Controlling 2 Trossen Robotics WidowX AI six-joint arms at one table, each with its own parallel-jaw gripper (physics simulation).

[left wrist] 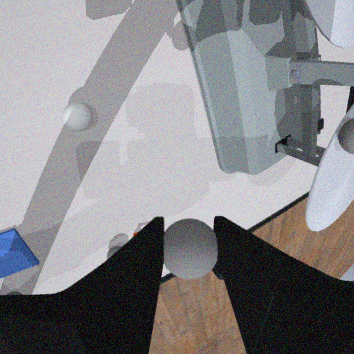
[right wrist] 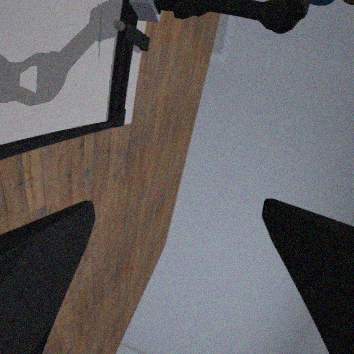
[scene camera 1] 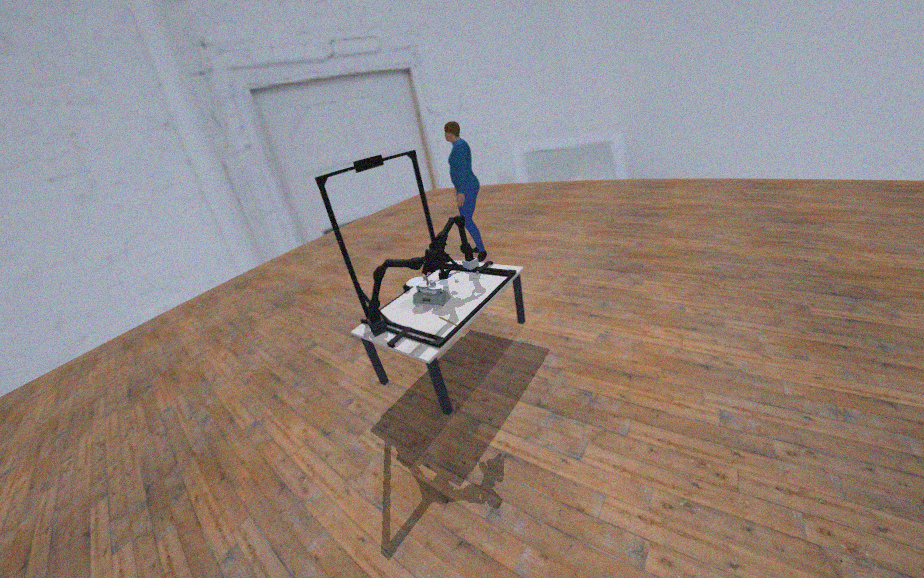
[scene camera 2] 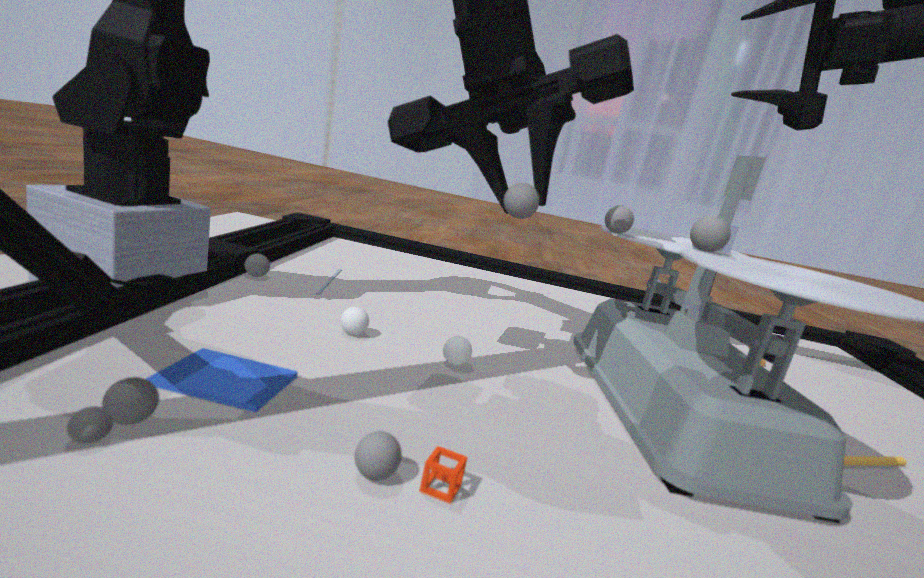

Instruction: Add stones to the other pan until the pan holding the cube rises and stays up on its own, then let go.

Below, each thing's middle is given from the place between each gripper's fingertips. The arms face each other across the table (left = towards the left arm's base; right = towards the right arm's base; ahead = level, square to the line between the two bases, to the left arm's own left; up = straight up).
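My left hand: 170 mm left of the grey balance scale (scene camera 2: 710, 420), 70 mm short of it, 40 mm above it. From my left hand: orange wireframe cube (scene camera 2: 454, 477), 150 mm behind, 150 mm below; blue flat pad (scene camera 2: 206, 374), 180 mm left, 100 mm behind, 160 mm below.
From my right hand: grey balance scale, 320 mm behind, 20 mm left, 250 mm below; orange wireframe cube, 530 mm behind, 190 mm left, 350 mm below; blue flat pad, 490 mm behind, 370 mm left, 360 mm below.
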